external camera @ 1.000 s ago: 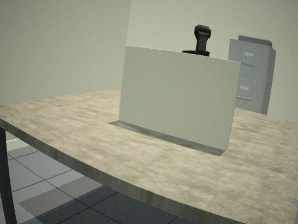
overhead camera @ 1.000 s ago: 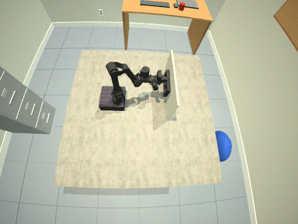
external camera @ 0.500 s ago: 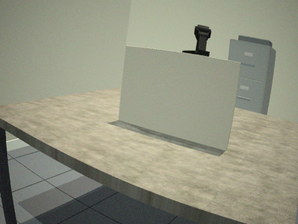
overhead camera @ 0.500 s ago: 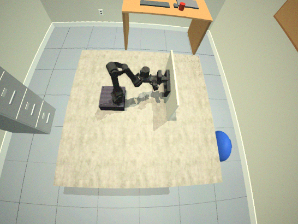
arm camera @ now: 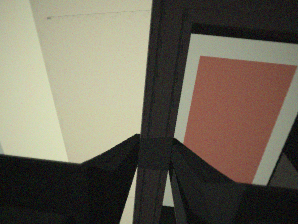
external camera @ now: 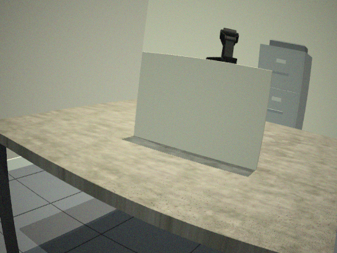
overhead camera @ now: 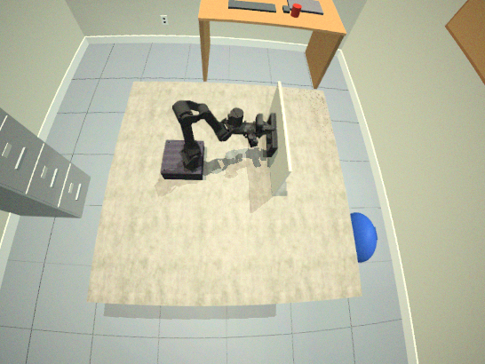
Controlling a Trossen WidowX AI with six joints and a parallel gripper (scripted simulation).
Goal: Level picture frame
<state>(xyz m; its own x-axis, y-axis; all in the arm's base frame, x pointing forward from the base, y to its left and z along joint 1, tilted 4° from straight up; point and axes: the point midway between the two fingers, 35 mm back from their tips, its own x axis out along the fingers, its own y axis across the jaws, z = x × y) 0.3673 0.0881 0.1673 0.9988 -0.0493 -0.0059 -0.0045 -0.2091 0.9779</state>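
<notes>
The picture frame lies 5 cm below my gripper tip. From my gripper tip the other things lie so: wall panel: 2 cm ahead, 1 cm to the right, 8 cm below.
</notes>
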